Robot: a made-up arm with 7 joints.
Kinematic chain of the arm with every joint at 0, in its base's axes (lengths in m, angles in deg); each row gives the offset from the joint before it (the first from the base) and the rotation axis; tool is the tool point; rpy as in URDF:
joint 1: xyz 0 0 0.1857 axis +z
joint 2: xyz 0 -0.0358 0.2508 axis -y
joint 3: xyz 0 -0.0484 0.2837 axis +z
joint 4: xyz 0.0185 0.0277 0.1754 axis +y
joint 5: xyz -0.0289 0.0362 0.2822 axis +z
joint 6: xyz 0 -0.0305 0.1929 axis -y
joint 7: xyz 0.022 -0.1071 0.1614 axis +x
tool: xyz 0 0 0 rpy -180 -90 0
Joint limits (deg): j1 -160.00..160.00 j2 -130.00..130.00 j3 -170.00..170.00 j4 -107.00..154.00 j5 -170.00..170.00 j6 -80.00..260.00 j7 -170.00..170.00
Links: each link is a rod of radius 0.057 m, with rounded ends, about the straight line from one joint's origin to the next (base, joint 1, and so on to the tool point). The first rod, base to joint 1, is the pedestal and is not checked.
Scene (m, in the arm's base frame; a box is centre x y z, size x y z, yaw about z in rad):
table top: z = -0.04
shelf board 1: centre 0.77 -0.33 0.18 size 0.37 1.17 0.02 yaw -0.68
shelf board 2: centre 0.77 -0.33 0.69 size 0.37 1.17 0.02 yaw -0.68
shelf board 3: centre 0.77 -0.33 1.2 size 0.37 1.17 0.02 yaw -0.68
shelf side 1: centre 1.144 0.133 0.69 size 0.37 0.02 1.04 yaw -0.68
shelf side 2: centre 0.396 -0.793 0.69 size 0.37 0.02 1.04 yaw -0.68
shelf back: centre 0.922 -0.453 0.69 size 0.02 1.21 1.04 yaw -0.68
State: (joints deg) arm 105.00 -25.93 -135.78 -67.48 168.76 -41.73 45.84
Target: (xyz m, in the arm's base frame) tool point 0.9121 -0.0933 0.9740
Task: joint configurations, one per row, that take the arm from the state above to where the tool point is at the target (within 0.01 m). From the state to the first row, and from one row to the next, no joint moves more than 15 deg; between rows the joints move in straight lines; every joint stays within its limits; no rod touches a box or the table.
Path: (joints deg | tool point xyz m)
1: 91.45 -27.74 -140.67 -61.84 166.98 -39.57 45.84 | -0.1117 0.7966 0.7330
2: 77.89 -29.55 -145.56 -56.20 165.20 -37.41 45.84 | 0.1472 0.8244 0.7663
3: 64.34 -31.36 -150.45 -50.57 163.43 -35.25 45.84 | 0.4059 0.7647 0.8019
4: 50.79 -33.17 -155.33 -44.93 161.65 -33.09 45.84 | 0.6336 0.6229 0.8406
5: 37.23 -34.99 -160.22 -39.29 159.87 -30.93 45.84 | 0.8042 0.4153 0.8822
6: 23.68 -36.80 -165.11 -33.65 158.09 -28.77 45.84 | 0.8993 0.1669 0.9268
7: 10.13 -38.61 -170.00 -28.01 156.32 -26.61 45.84 | 0.9121 -0.0933 0.9740

